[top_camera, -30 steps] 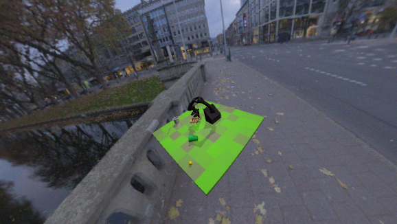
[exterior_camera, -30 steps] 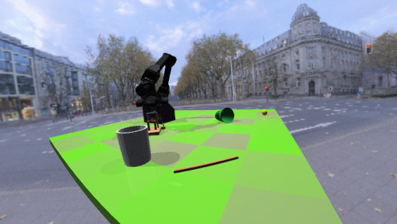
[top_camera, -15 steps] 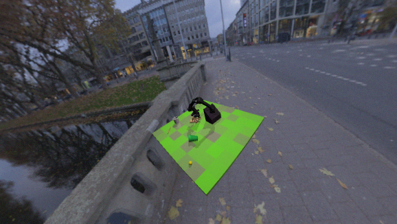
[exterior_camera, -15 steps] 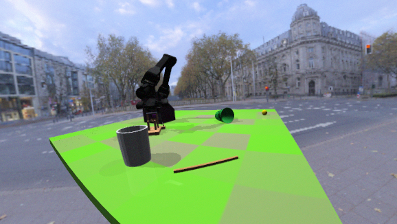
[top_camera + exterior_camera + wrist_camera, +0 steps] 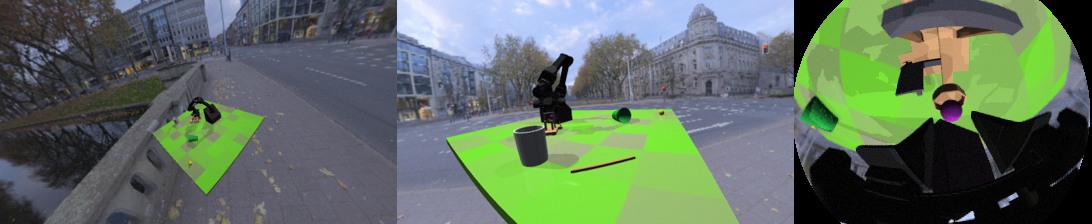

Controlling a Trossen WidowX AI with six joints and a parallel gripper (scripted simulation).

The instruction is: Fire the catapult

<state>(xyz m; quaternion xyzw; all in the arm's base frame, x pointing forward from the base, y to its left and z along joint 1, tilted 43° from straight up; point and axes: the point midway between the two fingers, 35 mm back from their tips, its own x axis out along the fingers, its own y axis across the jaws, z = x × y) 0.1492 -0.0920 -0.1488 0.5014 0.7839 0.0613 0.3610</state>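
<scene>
Right now the purple ball is 10 mm below my gripper tip. Also, from my gripper tip: thin wooden stick: 490 mm ahead, 240 mm to the right, 80 mm below; wooden catapult: 50 mm ahead, 40 mm to the right, 30 mm below; pale grey mug: 320 mm to the right, 290 mm ahead, 50 mm below.
</scene>
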